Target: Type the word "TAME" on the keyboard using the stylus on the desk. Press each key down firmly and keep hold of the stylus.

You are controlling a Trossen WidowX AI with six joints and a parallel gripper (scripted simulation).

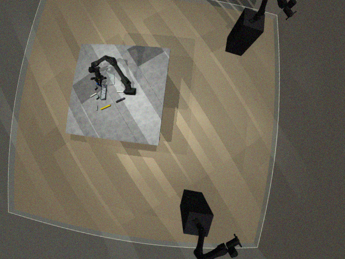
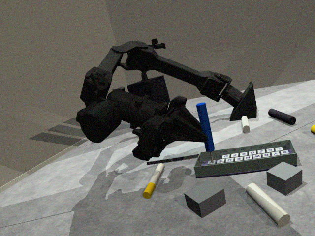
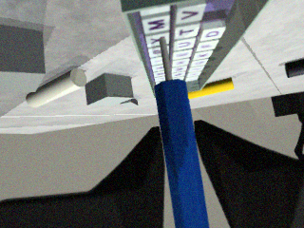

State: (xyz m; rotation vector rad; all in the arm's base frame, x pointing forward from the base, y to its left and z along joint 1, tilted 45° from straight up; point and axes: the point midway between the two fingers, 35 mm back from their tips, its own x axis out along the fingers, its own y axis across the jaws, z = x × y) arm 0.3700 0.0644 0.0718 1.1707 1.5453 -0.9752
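The green keyboard tray is 3 cm behind my gripper tip, 6 cm to the left of it and 6 cm below it. The rest, counted from my gripper tip: yellow-tipped marker (6 cm ahead, 11 cm to the right, 7 cm below); blue stylus (1 cm below); thin grey tip (5 cm below).
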